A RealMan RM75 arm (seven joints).
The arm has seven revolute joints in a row. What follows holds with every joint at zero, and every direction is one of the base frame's.
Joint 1 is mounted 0.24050 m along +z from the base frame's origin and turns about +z.
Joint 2 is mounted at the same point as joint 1 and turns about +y.
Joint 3 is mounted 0.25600 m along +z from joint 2 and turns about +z.
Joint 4 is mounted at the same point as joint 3 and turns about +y.
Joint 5 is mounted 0.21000 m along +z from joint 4 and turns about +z.
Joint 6 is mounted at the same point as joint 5 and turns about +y.
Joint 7 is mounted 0.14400 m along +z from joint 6 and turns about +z.
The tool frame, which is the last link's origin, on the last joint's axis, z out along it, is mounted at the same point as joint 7; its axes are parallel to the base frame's.
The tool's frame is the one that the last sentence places.
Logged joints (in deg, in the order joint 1, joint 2, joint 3, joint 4, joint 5, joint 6, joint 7), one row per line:
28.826 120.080 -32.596 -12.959 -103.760 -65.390 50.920
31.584 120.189 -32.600 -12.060 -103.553 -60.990 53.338
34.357 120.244 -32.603 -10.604 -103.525 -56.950 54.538
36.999 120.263 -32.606 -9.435 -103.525 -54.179 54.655
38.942 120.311 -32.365 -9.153 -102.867 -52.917 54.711
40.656 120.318 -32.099 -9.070 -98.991 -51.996 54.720
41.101 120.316 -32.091 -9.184 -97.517 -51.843 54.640
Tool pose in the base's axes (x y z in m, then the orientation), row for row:
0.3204 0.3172 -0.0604 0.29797 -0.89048 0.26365 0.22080
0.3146 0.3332 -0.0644 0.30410 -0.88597 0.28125 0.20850
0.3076 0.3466 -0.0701 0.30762 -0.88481 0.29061 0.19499
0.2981 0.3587 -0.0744 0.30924 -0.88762 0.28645 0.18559
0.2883 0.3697 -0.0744 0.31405 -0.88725 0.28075 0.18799
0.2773 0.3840 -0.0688 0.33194 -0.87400 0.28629 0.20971
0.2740 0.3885 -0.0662 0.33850 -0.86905 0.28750 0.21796
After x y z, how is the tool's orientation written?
As a quaternion, w x y z.
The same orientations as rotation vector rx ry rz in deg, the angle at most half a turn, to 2 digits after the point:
-135.57 40.14 33.62
-134.47 42.69 31.65
-134.06 44.03 29.54
-134.38 43.37 28.10
-134.01 42.40 28.39
-130.85 42.86 31.40
-129.70 42.91 32.53

